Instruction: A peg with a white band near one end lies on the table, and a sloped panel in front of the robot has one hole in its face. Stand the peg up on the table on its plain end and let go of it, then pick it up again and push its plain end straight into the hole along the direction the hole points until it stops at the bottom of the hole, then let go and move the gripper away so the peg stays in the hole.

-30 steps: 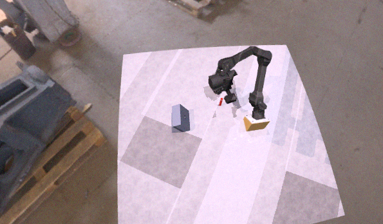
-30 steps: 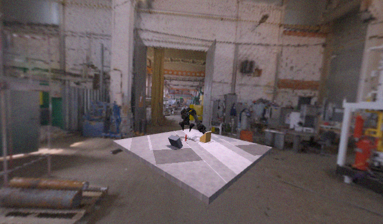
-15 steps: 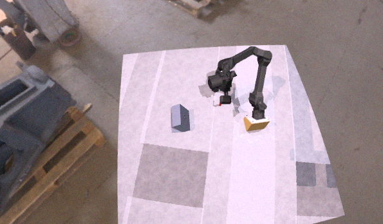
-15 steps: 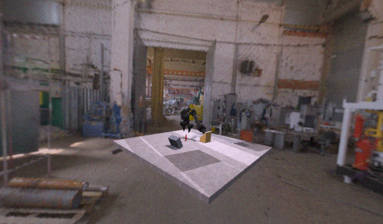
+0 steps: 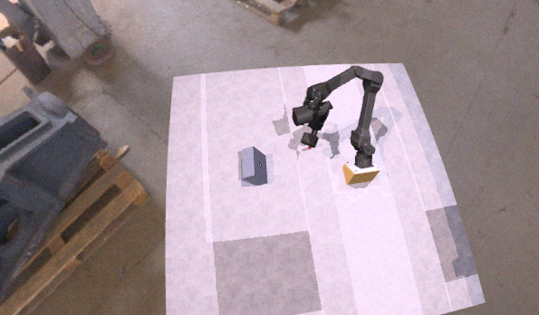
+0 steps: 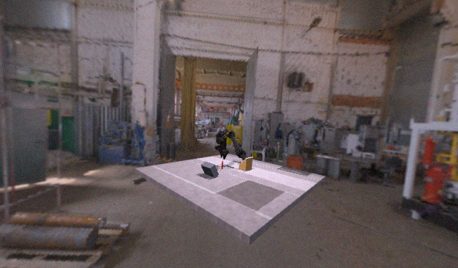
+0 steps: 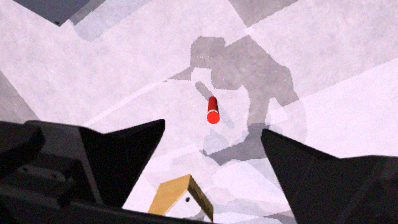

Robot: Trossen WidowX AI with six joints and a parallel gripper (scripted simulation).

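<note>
Right now my gripper tip is 50 mm above the peg. Also, from my gripper tip: grey sloped panel 270 mm ahead, 60 mm to the left, 50 mm below.
</note>
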